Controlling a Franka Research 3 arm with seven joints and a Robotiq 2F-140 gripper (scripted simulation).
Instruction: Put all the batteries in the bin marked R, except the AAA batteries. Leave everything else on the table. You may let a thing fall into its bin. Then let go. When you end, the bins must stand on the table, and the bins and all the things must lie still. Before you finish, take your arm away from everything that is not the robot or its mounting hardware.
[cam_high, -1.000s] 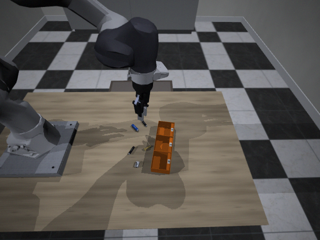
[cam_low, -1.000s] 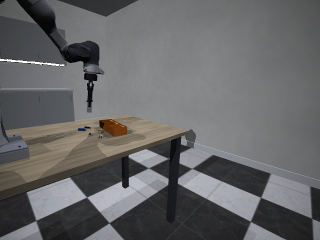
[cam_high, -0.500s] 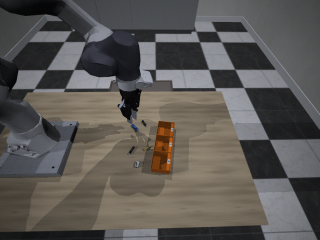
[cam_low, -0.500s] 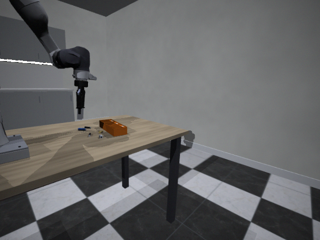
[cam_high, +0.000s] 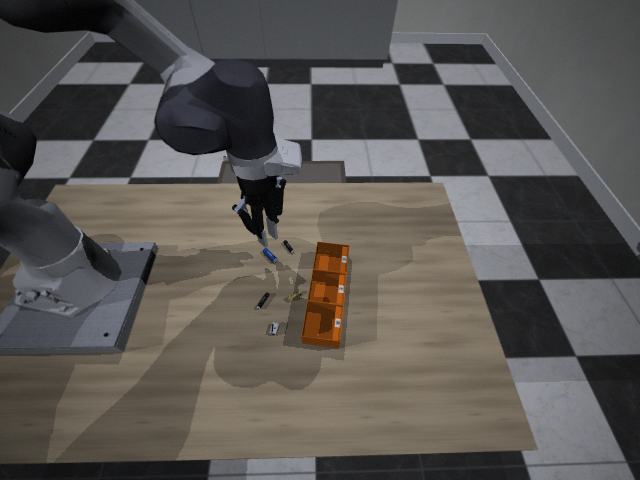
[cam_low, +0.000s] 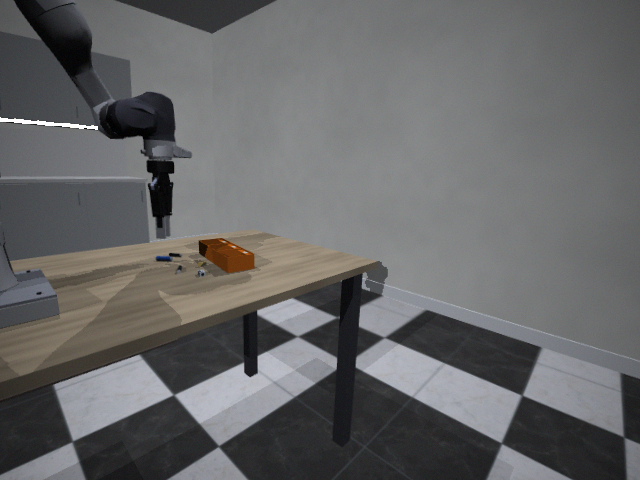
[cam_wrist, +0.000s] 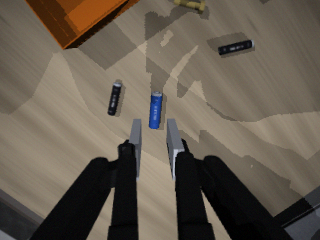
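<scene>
The blue battery lies 10 cm below my hand. Also, from my hand: orange three-compartment bin row: 15 cm ahead, 11 cm to the right, 9 cm below; thin black battery: 13 cm to the right, 10 cm below, 1 cm behind; yellow screw: 12 cm to the right, 10 cm below, 7 cm ahead.
</scene>
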